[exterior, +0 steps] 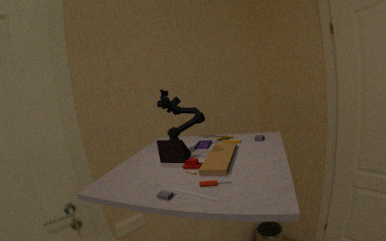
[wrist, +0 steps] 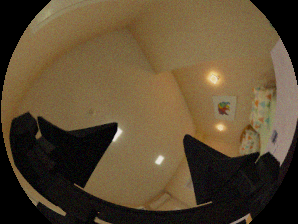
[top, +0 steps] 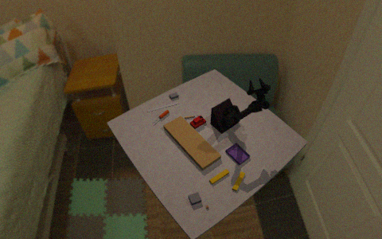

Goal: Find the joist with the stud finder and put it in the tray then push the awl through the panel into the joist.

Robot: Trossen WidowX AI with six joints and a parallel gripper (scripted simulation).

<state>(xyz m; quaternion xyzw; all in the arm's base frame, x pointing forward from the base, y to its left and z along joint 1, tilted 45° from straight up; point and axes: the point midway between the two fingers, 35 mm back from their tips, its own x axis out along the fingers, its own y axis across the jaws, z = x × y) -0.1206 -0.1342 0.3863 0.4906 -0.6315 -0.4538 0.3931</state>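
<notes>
My gripper tip is now 480 mm above the red stud finder, 310 mm to the left of it and 250 mm short of it. The rest, counted from my gripper tip: purple tray 510 mm below, 270 mm ahead, 140 mm to the left; orange-handled tool 580 mm to the right, 510 mm below, 470 mm ahead; awl 510 mm below, 390 mm to the right, 240 mm ahead.
</notes>
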